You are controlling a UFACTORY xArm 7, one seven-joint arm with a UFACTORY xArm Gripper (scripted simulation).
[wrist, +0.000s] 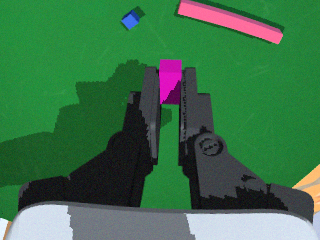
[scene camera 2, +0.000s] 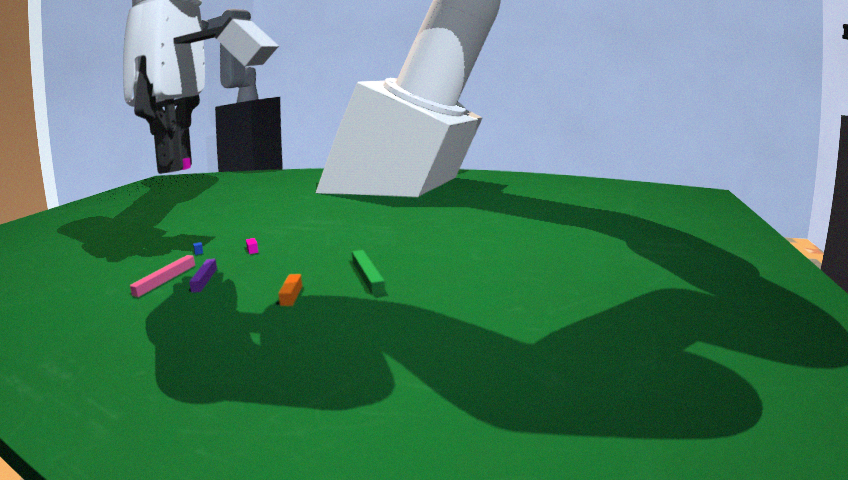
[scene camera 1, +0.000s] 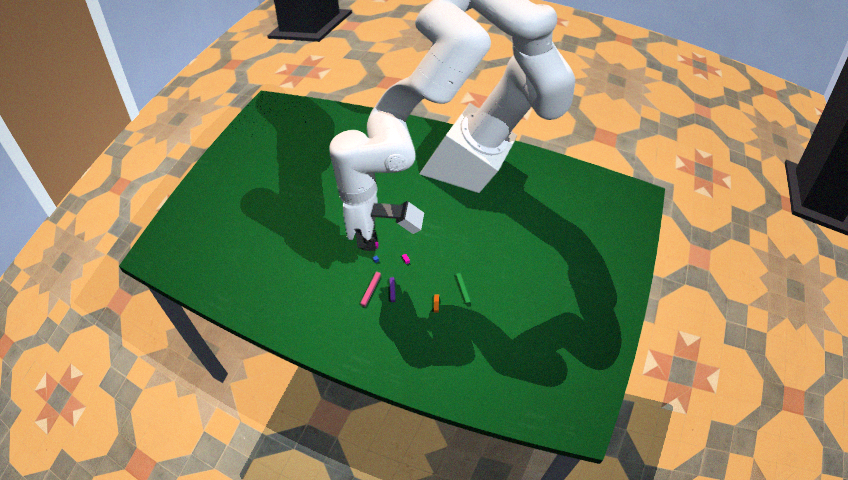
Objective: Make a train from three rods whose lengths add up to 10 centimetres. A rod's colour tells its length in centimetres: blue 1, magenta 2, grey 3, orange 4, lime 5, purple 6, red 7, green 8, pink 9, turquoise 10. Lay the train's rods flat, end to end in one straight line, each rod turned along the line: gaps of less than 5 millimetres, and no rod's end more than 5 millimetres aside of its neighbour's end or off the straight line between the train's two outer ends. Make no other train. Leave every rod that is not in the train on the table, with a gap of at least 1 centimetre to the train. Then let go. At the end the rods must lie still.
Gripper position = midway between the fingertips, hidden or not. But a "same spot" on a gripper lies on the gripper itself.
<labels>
my gripper: wrist 170, 88; scene camera 2; scene camera 1
same spot on my gripper: (scene camera 2: 167, 136) = (scene camera 1: 368, 242)
</labels>
